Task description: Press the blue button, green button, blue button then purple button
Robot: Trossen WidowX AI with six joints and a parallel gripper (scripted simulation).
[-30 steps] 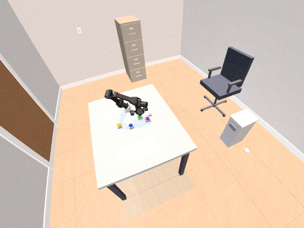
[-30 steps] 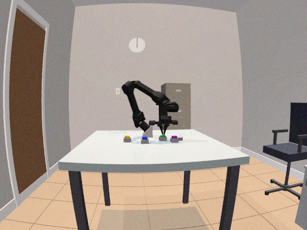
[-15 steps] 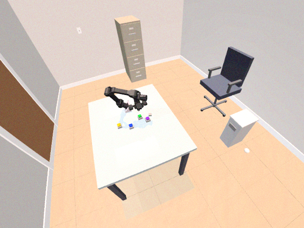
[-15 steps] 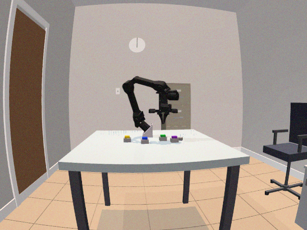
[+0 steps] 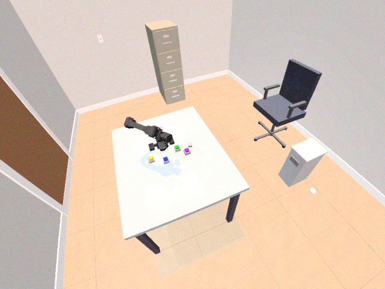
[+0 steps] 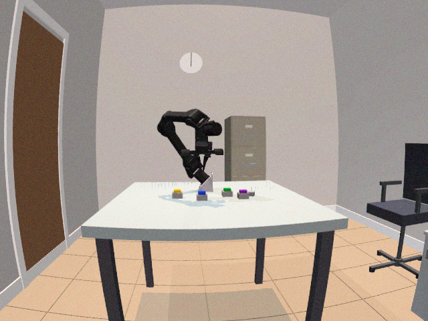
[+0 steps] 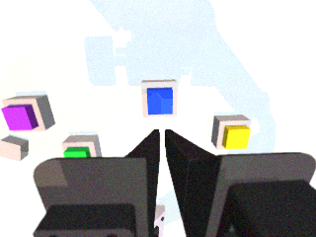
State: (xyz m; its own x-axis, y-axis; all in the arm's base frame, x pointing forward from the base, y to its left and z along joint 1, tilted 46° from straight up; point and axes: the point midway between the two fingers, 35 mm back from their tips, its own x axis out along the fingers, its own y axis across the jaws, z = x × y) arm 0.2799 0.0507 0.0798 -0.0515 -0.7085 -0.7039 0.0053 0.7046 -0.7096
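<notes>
Right now the blue button is 9 cm below my gripper tip. Also, from my gripper tip: green button: 12 cm to the left, 9 cm below, 9 cm behind; purple button: 19 cm to the left, 9 cm below, 2 cm behind; yellow button: 12 cm to the right, 9 cm below, 5 cm behind.
</notes>
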